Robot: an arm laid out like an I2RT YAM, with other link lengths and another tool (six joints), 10 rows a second.
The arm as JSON. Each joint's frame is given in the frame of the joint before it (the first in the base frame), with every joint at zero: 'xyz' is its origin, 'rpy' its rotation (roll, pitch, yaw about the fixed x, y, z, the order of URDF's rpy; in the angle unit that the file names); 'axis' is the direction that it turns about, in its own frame. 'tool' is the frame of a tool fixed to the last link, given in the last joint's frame.
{
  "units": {
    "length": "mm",
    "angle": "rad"
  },
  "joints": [
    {
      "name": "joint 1",
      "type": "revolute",
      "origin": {
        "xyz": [
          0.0,
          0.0,
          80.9
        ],
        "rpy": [
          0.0,
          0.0,
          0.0
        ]
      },
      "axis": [
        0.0,
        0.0,
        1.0
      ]
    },
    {
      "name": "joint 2",
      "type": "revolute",
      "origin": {
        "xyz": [
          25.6,
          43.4,
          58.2
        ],
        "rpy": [
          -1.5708,
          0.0,
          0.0
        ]
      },
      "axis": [
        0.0,
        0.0,
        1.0
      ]
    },
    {
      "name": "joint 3",
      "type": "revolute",
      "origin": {
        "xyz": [
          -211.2,
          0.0,
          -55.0
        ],
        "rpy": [
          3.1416,
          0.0,
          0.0
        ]
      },
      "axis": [
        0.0,
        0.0,
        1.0
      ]
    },
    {
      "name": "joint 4",
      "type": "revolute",
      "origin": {
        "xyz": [
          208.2,
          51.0,
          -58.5
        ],
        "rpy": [
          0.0,
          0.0,
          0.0
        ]
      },
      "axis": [
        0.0,
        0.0,
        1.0
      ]
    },
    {
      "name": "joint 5",
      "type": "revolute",
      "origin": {
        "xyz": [
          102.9,
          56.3,
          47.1
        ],
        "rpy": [
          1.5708,
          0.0,
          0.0
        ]
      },
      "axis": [
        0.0,
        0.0,
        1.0
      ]
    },
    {
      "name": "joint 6",
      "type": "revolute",
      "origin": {
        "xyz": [
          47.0,
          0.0,
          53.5
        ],
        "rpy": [
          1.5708,
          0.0,
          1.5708
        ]
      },
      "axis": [
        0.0,
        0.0,
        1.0
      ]
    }
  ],
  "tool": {
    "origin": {
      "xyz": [
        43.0,
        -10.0,
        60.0
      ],
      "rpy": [
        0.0,
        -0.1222,
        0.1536
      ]
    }
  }
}
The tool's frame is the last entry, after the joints.
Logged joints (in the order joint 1, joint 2, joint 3, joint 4, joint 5, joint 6), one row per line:
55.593 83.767 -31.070 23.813 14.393 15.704
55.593 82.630 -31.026 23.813 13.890 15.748
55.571 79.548 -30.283 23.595 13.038 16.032
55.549 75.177 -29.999 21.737 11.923 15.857
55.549 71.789 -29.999 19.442 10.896 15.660
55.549 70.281 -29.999 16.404 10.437 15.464
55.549 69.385 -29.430 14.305 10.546 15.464
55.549 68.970 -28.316 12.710 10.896 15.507
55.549 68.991 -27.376 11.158 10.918 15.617
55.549 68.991 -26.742 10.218 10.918 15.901
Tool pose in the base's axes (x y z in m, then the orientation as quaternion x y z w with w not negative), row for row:
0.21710 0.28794 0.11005 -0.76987 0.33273 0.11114 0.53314
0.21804 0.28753 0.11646 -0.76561 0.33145 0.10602 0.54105
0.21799 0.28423 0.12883 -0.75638 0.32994 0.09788 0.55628
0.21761 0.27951 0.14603 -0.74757 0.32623 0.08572 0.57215
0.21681 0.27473 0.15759 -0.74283 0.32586 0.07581 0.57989
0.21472 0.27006 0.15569 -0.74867 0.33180 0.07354 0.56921
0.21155 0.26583 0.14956 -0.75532 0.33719 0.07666 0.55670
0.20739 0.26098 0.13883 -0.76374 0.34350 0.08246 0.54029
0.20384 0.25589 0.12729 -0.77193 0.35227 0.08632 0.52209
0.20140 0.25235 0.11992 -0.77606 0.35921 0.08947 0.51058
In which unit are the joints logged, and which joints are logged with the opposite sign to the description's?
The joints are logged in degrees. Opposite sign: joint 3, joint 5.
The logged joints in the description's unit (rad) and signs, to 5 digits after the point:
0.97028 1.46201 0.54227 0.41562 -0.25121 0.27409
0.97028 1.44217 0.54151 0.41562 -0.24243 0.27485
0.96990 1.38837 0.52854 0.41181 -0.22756 0.27981
0.96951 1.31209 0.52358 0.37938 -0.20810 0.27676
0.96951 1.25295 0.52358 0.33933 -0.19017 0.27332
0.96951 1.22663 0.52358 0.28630 -0.18216 0.26990
0.96951 1.21100 0.51365 0.24967 -0.18406 0.26990
0.96951 1.20375 0.49421 0.22183 -0.19017 0.27065
0.96951 1.20412 0.47780 0.19474 -0.19056 0.27257
0.96951 1.20412 0.46674 0.17834 -0.19056 0.27752

